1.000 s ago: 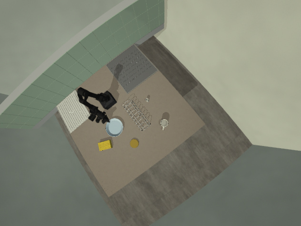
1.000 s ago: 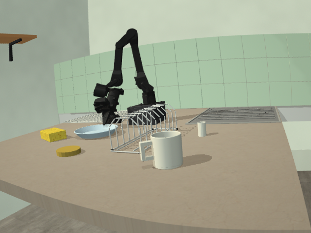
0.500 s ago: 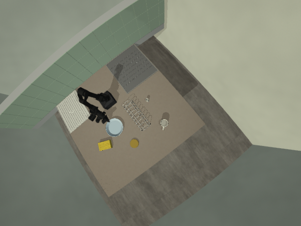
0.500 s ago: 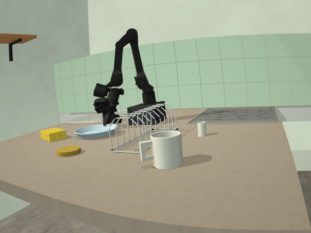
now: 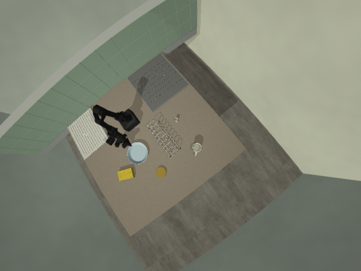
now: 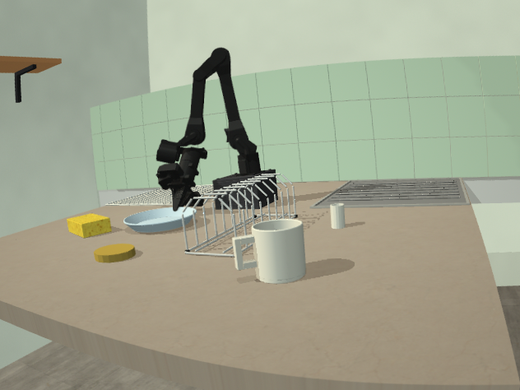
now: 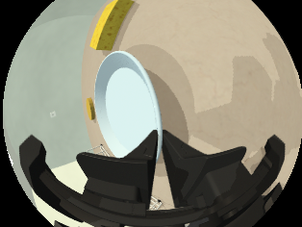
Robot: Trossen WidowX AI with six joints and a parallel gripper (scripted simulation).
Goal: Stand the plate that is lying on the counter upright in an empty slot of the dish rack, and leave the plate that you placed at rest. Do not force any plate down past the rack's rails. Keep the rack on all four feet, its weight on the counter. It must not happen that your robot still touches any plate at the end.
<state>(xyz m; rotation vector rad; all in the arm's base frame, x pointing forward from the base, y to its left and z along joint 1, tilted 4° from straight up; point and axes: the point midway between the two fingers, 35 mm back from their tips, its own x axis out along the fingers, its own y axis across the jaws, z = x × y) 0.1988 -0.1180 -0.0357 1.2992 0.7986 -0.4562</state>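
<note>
My hand is 11 cm short of the pale blue plate, 3 cm to the right of it and 3 cm above it. Also, from my hand: white drying mat: 39 cm to the right, 34 cm behind, 4 cm below; then yellow disc: 36 cm ahead, 15 cm to the left, 4 cm below; then small white cup: 48 cm to the left, 3 cm below, 2 cm ahead.
</note>
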